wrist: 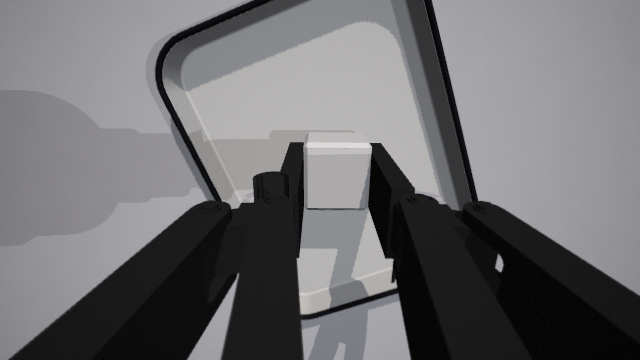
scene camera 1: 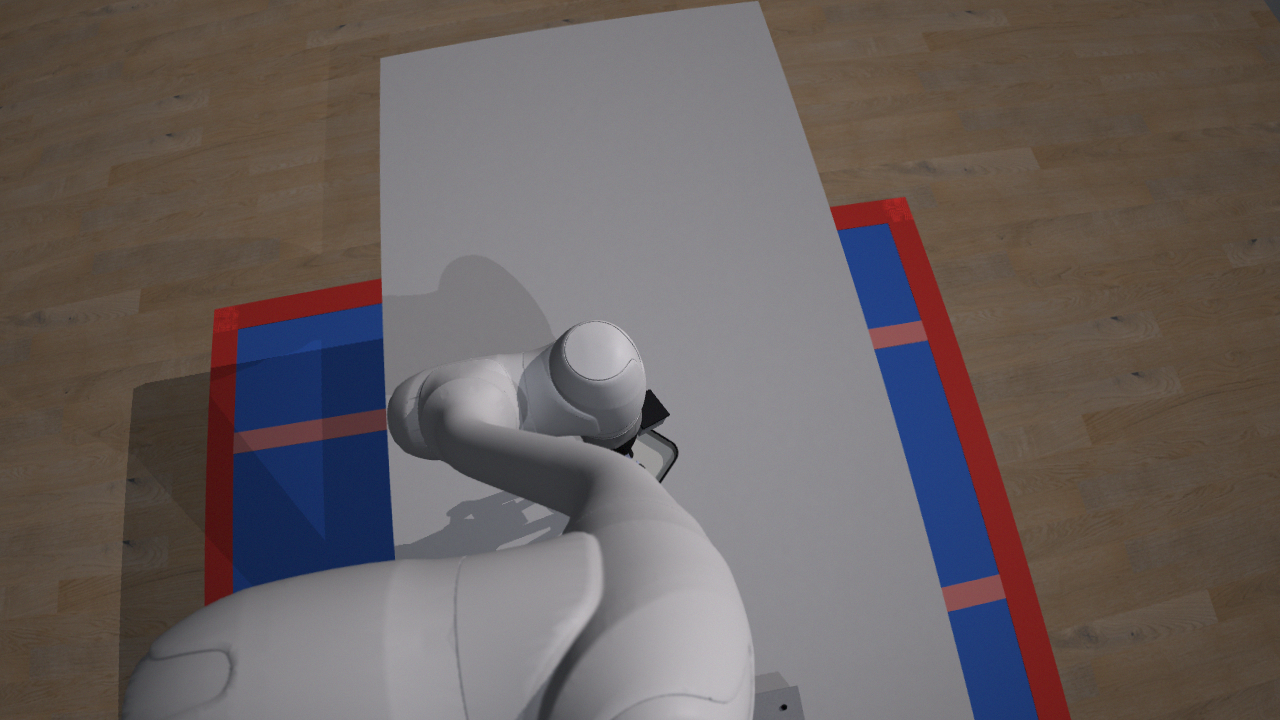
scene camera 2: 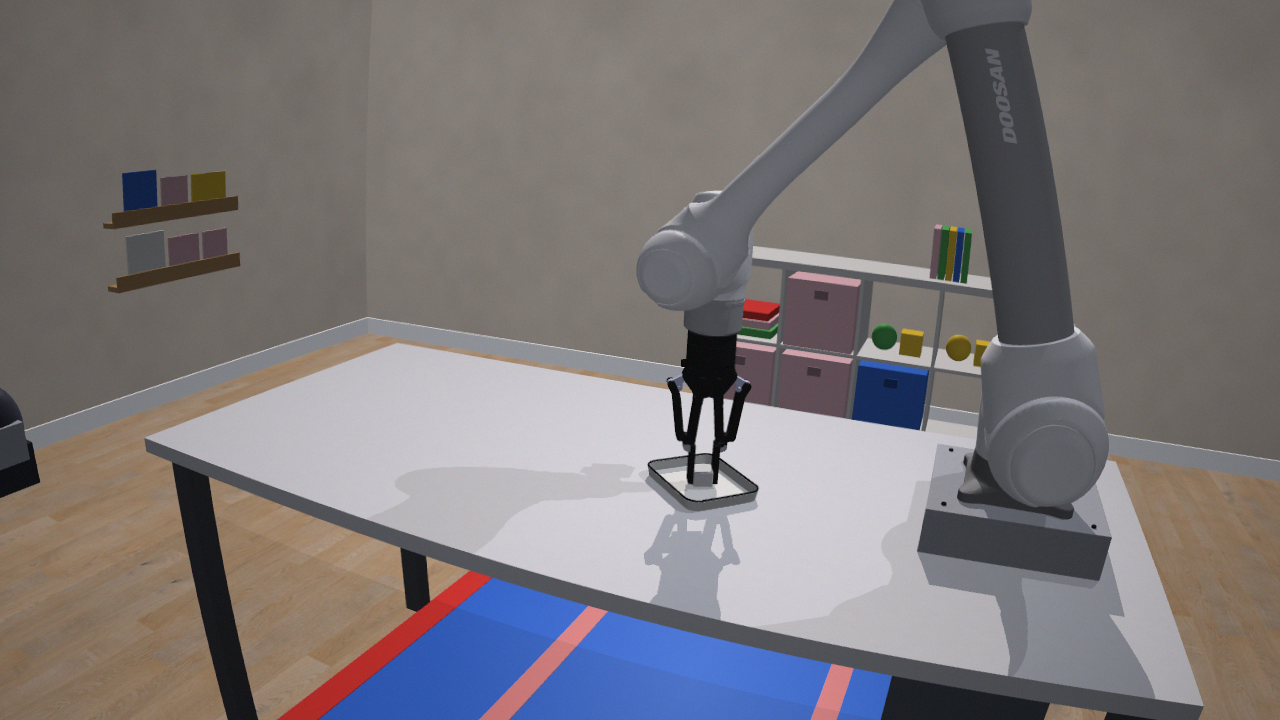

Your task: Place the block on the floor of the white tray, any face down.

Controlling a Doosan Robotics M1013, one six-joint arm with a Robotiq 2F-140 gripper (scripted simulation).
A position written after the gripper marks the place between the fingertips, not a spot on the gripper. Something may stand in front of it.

Observation:
In view: the gripper (scene camera 2: 701, 480), a block (wrist: 337, 166) and a tray (scene camera 2: 671, 472).
The tray is seen too in the wrist view (wrist: 239, 88). The gripper is seen too in the wrist view (wrist: 334, 167).

